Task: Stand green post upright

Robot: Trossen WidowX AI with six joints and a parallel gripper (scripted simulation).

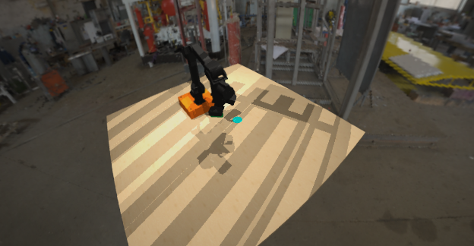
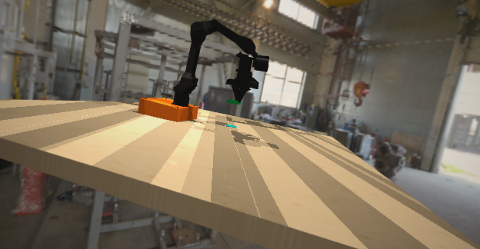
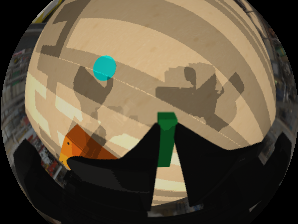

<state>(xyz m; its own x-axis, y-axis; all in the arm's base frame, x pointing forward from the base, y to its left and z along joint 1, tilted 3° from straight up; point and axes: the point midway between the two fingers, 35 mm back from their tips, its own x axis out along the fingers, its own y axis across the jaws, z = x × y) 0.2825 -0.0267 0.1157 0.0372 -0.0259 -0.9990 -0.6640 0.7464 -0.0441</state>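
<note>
My gripper tip is now 3 cm past the cyan circle, 13 cm to the right of it and 13 cm above it. The rest, counted from my gripper tip: post 2 cm behind, 1 cm to the right.
</note>
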